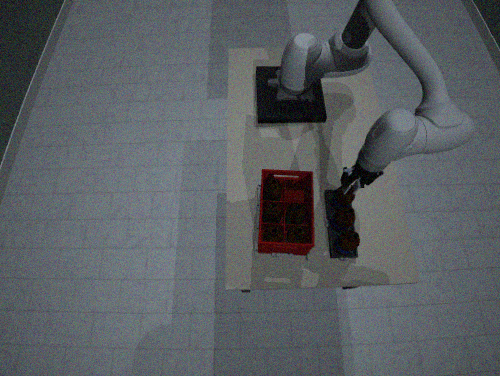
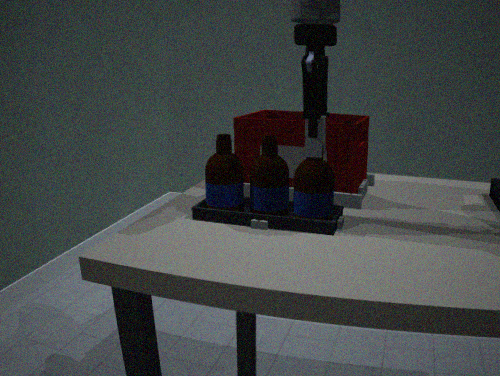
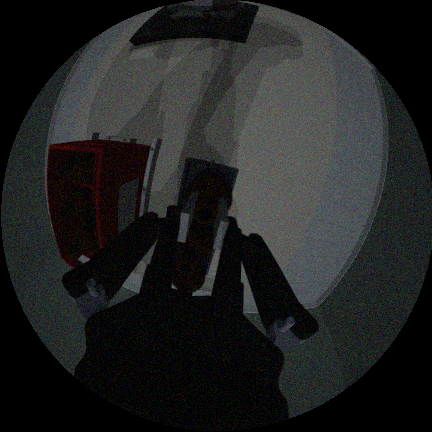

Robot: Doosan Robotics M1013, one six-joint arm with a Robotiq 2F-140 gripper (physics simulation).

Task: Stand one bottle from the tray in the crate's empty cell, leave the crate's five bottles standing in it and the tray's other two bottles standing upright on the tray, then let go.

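Frame: origin at the arm's base, x ahead, y left, z up, level; millimetres.
Where they show: gripper, fingertip midpoint: [image 1: 348,190] [image 2: 315,155] [image 3: 206,205]; arm's base at its link origin: [image 1: 294,86].
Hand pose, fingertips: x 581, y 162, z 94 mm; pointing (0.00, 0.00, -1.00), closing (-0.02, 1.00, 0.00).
Each offset is from my fingertips to the top centre of the thing. "*": to the spot under its first point. Level surfaces: height alone.
Three brown bottles with blue labels stand upright in a row on the dark tray [image 1: 328,212] [image 2: 300,223] [image 3: 194,166]. My gripper [image 1: 351,186] [image 2: 316,142] [image 3: 206,205] is shut on the neck of the end bottle @[0 mm left, 1 mm ahead, 27 mm up] [image 1: 344,199] [image 2: 313,187] [image 3: 215,185], the one nearest the robot base; it stands upright at its tray place. The middle bottle @[10 mm right, 89 mm ahead, 27 mm up] [image 1: 344,218] [image 2: 270,185] and the far bottle @[4 mm right, 179 mm ahead, 27 mm up] [image 1: 349,241] [image 2: 224,180] stand beside it. The red crate @[237 mm right, 76 mm ahead, 42 mm up] [image 1: 285,247] [image 2: 350,150] [image 3: 134,160] holds five bottles; its empty cell @[* 185 mm right, 29 mm back, 125 mm down] [image 1: 294,195] is on the tray side, toward the base. The dim light hides finger detail.
The robot's black base plate [image 1: 265,112] [image 3: 150,34] is at the back of the table @[133 mm down] [image 1: 385,240] [image 2: 200,250]. Grey brackets sit along the crate's lower edges and by the tray. The crate's walls rise beside the tray, with a gap between them.
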